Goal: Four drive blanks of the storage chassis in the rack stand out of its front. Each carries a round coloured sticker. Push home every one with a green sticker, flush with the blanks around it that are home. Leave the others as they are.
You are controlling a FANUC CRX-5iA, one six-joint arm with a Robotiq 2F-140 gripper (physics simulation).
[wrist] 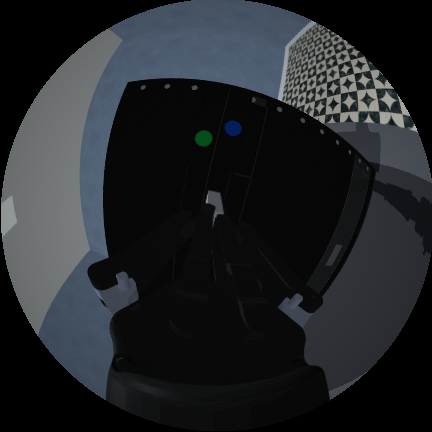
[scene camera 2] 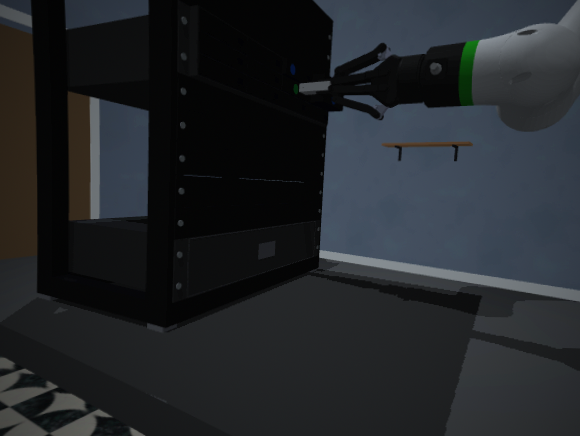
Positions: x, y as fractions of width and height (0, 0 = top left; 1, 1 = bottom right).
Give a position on a rack unit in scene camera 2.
0.38, 0.21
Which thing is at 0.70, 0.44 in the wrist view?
A rack unit.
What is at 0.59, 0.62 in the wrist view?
My gripper.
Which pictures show my gripper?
The wrist view and scene camera 2: all of them.
